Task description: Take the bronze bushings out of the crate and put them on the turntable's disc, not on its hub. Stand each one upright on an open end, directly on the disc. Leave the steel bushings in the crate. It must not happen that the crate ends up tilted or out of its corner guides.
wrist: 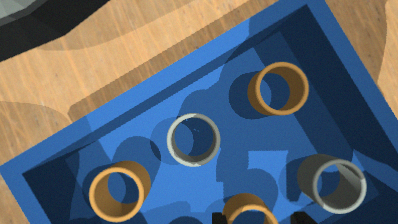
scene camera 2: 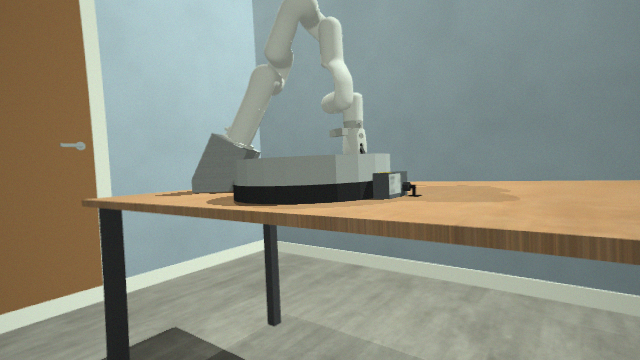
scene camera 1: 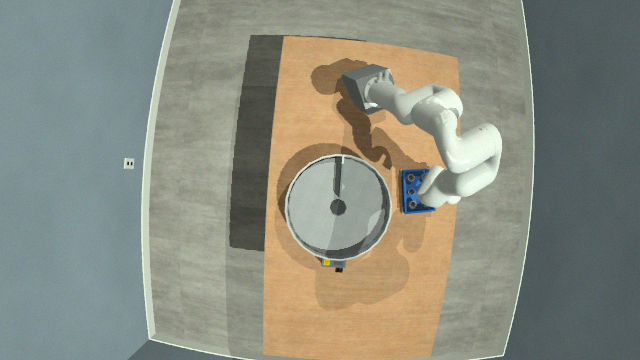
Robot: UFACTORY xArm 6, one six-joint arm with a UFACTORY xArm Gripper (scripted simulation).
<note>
In view: a blue crate [wrist: 259, 154] and a grey turntable disc [scene camera 1: 331, 225].
</note>
